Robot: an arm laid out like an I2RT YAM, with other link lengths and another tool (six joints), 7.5 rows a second.
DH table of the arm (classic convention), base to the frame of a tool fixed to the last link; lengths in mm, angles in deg. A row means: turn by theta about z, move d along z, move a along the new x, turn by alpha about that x. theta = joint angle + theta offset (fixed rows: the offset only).
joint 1: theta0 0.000, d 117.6, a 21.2, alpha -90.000
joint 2: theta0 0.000, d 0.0, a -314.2, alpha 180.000
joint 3: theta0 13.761, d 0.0, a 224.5, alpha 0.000
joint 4: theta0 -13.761, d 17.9, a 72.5, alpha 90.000
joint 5: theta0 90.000, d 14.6, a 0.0, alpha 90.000
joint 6: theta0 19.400, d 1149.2, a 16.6, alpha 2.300
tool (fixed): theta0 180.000, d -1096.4, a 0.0, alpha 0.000
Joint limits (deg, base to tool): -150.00..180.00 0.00..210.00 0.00..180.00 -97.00..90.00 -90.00..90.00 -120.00..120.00
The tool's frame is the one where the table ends.
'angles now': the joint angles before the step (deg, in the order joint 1, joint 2, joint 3, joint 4, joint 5, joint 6). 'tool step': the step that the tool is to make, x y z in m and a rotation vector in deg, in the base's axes. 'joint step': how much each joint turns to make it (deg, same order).
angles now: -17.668, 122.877, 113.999, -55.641, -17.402, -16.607
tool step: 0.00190, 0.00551, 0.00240, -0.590, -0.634, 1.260
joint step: 0.878, -0.358, -0.006, 0.270, 0.172, -0.532
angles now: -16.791, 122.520, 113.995, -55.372, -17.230, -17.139
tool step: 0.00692, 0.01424, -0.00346, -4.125, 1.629, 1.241
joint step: 2.809, 0.700, 0.349, -0.261, 4.652, -0.526
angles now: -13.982, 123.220, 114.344, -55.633, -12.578, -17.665
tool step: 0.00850, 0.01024, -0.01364, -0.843, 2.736, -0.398
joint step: 1.763, 2.368, 0.698, -0.526, 2.205, 1.400
